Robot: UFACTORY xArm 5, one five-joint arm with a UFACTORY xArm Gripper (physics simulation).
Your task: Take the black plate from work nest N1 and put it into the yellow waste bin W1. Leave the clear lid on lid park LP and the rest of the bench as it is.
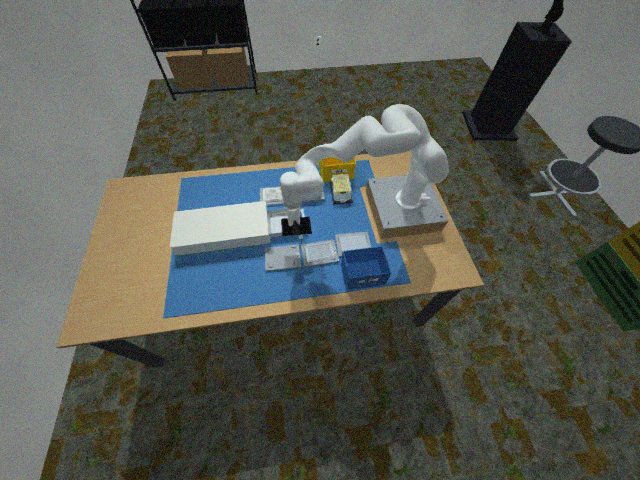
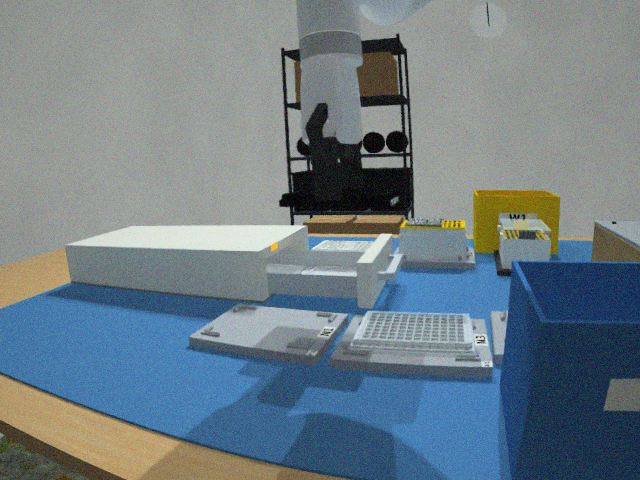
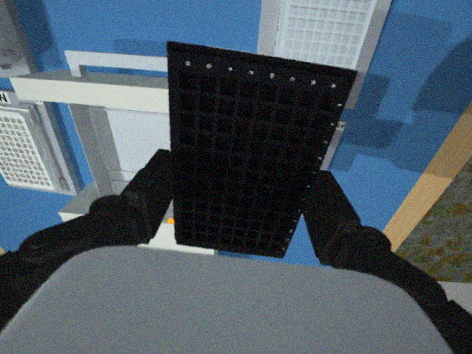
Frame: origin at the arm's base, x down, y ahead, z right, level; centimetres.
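Seen in the pictures: gripper, fingertip midpoint: (image 1: 295,225) (image 2: 341,196) (image 3: 242,180); arm's base, link origin: (image 1: 408,200).
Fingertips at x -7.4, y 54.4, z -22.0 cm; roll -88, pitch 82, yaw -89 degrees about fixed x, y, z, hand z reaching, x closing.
Note:
Pixels of each thing's middle, then the offset from my fingertips to it. "pt": a spot on its surface instead.
- black plate, body centre: (image 3: 242,176) (image 2: 342,197) (image 1: 296,225) dx +0.2, dy -0.2, dz +0.0 cm
- Work nest N1, body centre: (image 2: 270,328) (image 1: 282,257) dx +15.2, dy +6.7, dz -7.6 cm
- yellow waste bin W1, body centre: (image 2: 513,219) (image 1: 336,164) dx +10.1, dy -19.2, dz +48.8 cm
- light-topped holder, body centre: (image 1: 353,242) dx +14.5, dy -26.8, dz +0.7 cm
- long white instrument, surface spot: (image 2: 170,266) pt dx +10.6, dy +29.1, dz -2.9 cm
- clear well plate, body centre: (image 2: 415,332) (image 3: 324,20) (image 1: 319,251) dx +14.1, dy -10.6, dz -4.8 cm
- blue bin, body centre: (image 2: 628,362) (image 1: 364,268) dx +10.1, dy -30.5, dz -15.0 cm
My gripper (image 1: 295,225) (image 2: 338,198) (image 3: 242,180) is shut on the black plate (image 1: 305,227) (image 2: 372,200) (image 3: 245,130), which hangs roughly level, high above the mat near the open drawer. Its fingers hold the two long sides. Work nest N1 (image 1: 276,259) (image 2: 263,330) stands bare at the front, with corner posts showing. The yellow waste bin W1 (image 1: 338,169) (image 2: 485,222) stands at the back, behind a tip box; its inside is hidden. A light-topped holder (image 1: 353,241) lies behind the blue bin; I cannot read its label or tell whether it is lid park LP.
A long white instrument (image 1: 219,227) (image 2: 170,266) has its drawer (image 2: 373,271) (image 3: 90,92) open. A clear well plate (image 1: 320,252) (image 2: 413,328) (image 3: 325,30) sits on nest N3. A blue bin (image 1: 364,266) (image 2: 578,361) stands front right. Yellow-topped tip boxes (image 1: 341,188) (image 2: 433,245) stand toward the back.

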